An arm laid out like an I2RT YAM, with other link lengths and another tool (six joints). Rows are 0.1 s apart.
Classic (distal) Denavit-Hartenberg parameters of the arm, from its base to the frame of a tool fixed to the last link. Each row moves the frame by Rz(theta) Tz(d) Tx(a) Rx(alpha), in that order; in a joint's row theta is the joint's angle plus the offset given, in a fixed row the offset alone. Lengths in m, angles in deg.
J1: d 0.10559  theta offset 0  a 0.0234  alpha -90
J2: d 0  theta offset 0  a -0.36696  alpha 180
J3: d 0  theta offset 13.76  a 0.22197  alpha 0
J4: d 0.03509  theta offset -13.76  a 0.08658  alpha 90
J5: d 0.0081  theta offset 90  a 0  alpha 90
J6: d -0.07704  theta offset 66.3  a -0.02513  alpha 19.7
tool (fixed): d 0.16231  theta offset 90  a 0  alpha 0
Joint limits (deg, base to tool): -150..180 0..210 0..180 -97..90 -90..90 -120..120
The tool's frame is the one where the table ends.
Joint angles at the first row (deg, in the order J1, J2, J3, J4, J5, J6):
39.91 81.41 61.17 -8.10 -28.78 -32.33
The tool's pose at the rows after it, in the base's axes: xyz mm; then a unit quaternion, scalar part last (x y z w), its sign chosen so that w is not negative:
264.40 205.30 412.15 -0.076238 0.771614 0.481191 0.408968
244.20 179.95 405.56 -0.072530 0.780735 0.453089 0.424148
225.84 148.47 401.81 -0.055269 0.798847 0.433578 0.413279
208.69 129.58 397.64 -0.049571 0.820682 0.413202 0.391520
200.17 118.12 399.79 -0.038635 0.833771 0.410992 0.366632
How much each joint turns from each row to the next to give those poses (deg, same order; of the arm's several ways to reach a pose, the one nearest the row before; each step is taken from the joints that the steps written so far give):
-0.55 -2.91 -1.94 -1.54 1.09 0.46
-0.93 -5.07 -3.49 -3.27 2.75 -1.70
-3.20 -5.03 -0.84 -7.71 -0.94 -0.66
-1.77 -3.21 1.03 -9.02 -0.67 -1.29
-1.97 -1.24 2.22 -6.70 -2.41 -0.19

